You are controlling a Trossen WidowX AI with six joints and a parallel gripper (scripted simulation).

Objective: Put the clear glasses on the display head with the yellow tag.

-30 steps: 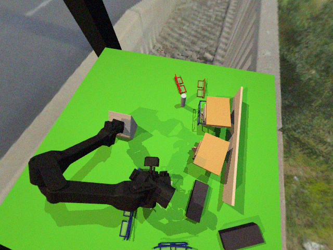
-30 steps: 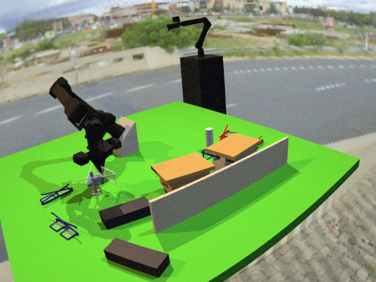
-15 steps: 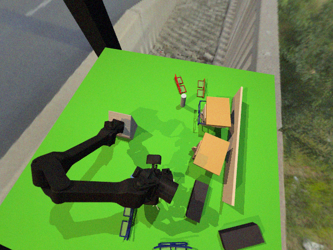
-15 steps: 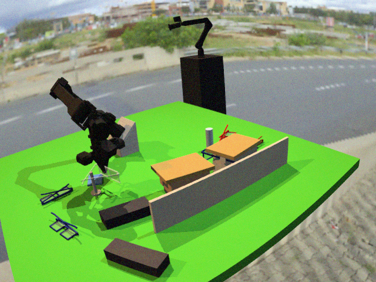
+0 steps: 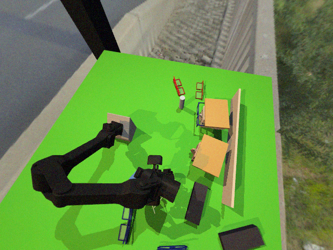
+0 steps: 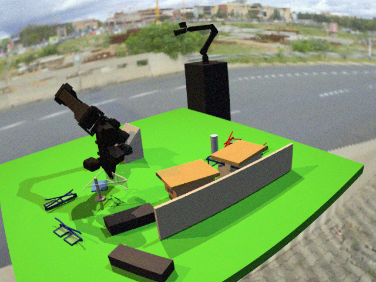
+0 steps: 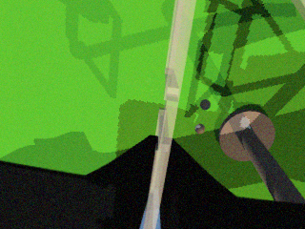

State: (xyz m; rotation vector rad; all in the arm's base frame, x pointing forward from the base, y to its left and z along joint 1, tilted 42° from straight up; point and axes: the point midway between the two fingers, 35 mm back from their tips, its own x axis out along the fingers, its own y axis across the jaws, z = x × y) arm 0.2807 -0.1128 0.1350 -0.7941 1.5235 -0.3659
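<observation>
Right now my gripper tip is 9 cm past the blue tile, 3 cm to the left of it and 6 cm above it. From my gripper tip the other things lie so: post (6 cm to the right, 4 cm below); brown display head (19 cm ahead, 18 cm to the left); beige wall (32 cm ahead, 29 cm to the left, 1 cm below).
</observation>
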